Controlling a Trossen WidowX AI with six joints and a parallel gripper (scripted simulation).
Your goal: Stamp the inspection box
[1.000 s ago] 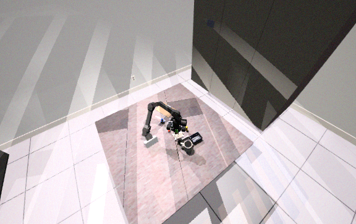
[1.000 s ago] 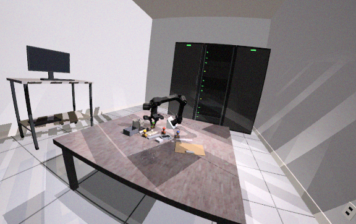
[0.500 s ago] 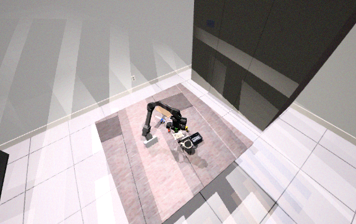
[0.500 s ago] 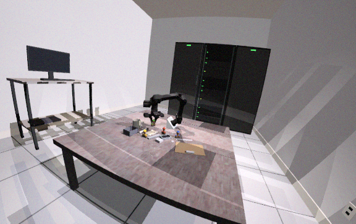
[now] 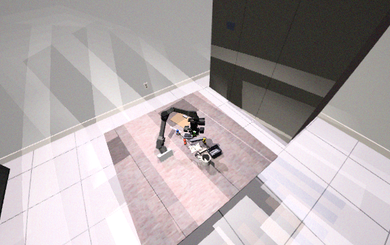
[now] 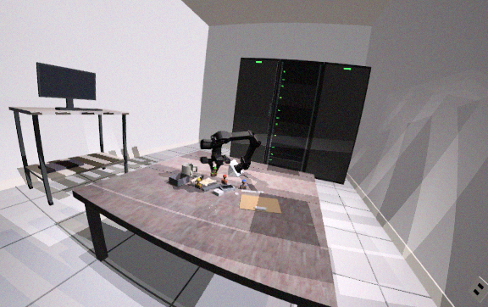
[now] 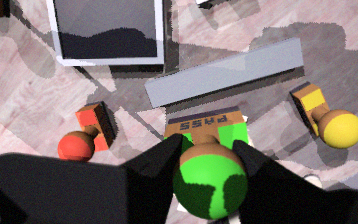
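Right now the grey bar is 20 mm ahead of my gripper tip and 90 mm below it. Also, from my gripper tip: PASS stamp: right at my gripper tip; red-knobbed stamp: 100 mm behind, 30 mm to the left, 80 mm below; yellow-knobbed stamp: 70 mm ahead, 70 mm to the right, 80 mm below.
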